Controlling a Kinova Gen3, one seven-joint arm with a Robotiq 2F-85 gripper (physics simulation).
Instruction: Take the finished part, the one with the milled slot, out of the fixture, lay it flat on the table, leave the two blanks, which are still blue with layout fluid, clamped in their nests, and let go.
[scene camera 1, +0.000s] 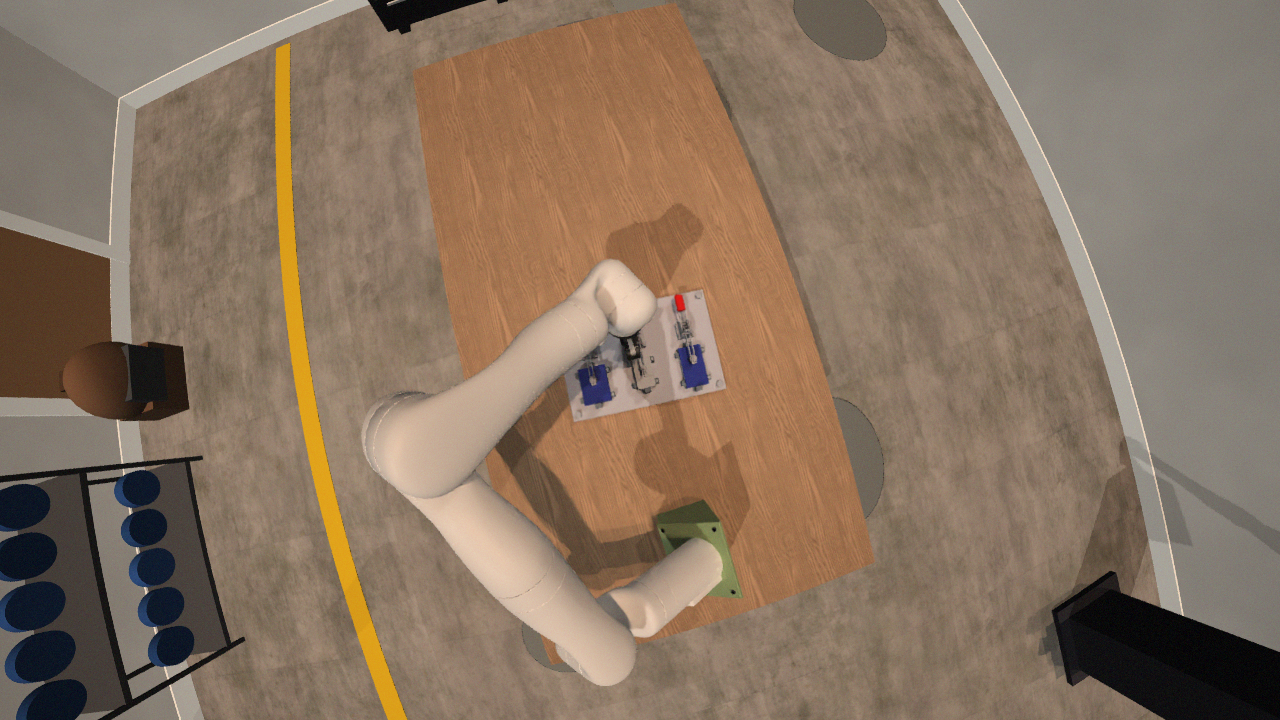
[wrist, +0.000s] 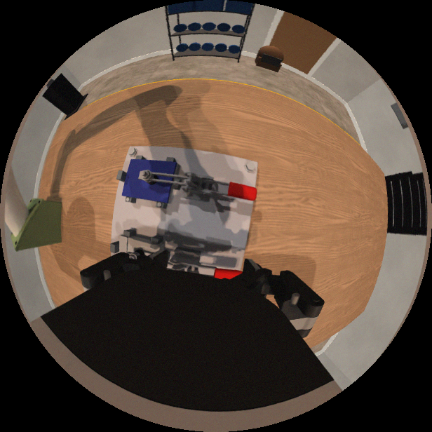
Observation:
I see my gripper (wrist: 204, 263), a blue blank (scene camera 1: 599, 393), a blue blank (scene camera 1: 695, 375) and a fixture plate (scene camera 1: 660, 334).
The fixture plate shows as well in the wrist view (wrist: 219, 228).

